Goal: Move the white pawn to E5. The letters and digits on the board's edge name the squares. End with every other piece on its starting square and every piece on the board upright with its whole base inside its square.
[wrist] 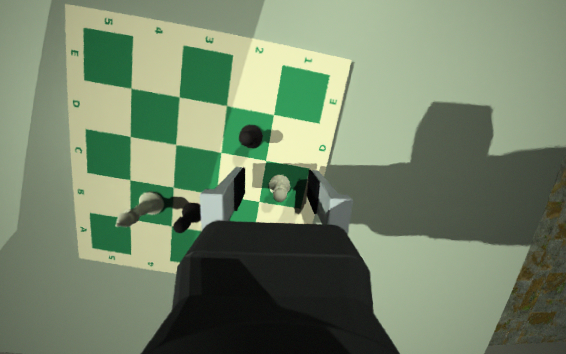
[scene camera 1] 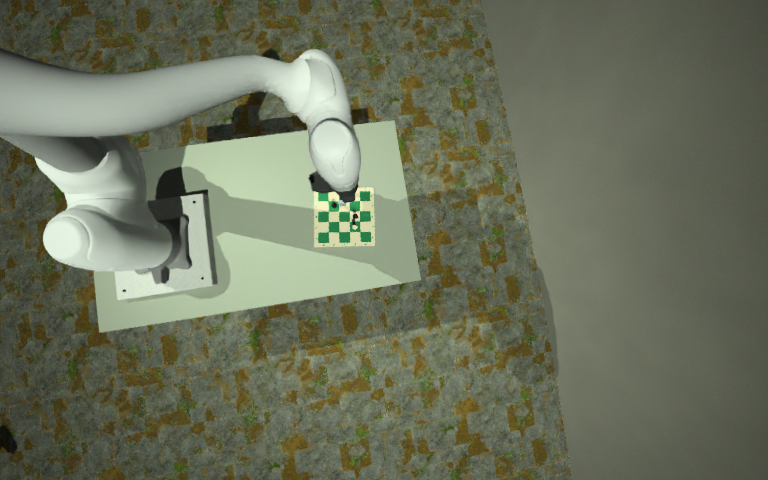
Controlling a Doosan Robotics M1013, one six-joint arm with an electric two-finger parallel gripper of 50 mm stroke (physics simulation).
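Places are measured from the arm's base along level axes (x back, y right, z up), in centimetres.
Where they show: gripper, fingertip midpoint: [wrist: 276, 181] [scene camera 1: 342, 197]; arm's base, origin of the base link: [scene camera 1: 163, 245].
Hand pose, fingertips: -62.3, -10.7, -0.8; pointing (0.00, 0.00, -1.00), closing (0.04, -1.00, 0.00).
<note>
Things, the pixels of their top centre, and the offset from my fingertips, as dx, dy, dz. "spot": a spot on its surface instead.
- white pawn, middle of its top: [wrist: 280, 197] -0.7, -0.3, +1.7
- chessboard, middle of its top: [wrist: 197, 170] [scene camera 1: 344, 216] +0.0, +6.9, -1.5
- Square E5, surface spot: [wrist: 108, 57] [scene camera 1: 323, 237] spot: +8.3, +13.8, -1.5
- black pawn-like piece, middle of its top: [wrist: 245, 139] [scene camera 1: 332, 203] +3.3, +2.4, +1.7
- tall white piece, middle of its top: [wrist: 116, 225] [scene camera 1: 354, 225] -3.4, +11.0, +2.9
- black piece, middle of its top: [wrist: 177, 229] [scene camera 1: 354, 215] -4.0, +7.2, +1.7
The white pawn [wrist: 280, 185] stands upright on green square C1 of the chessboard [scene camera 1: 316, 240] [wrist: 74, 165]; in the scene view the arm largely hides that square. My gripper [wrist: 276, 181] is open, with one finger to either side of the pawn in the wrist view and a gap on both sides. The fingertips appear above the board; their exact height is hard to tell. Square E5 [scene camera 1: 323, 237] [wrist: 108, 57] is a bare green corner square.
A black pawn-like piece [scene camera 1: 334, 204] [wrist: 250, 136] stands on D2, close to the left finger. A tall white piece [scene camera 1: 355, 226] [wrist: 151, 203] stands on B4. A black piece [scene camera 1: 355, 216] [wrist: 191, 212] on B3 is partly hidden by the gripper in the wrist view.
</note>
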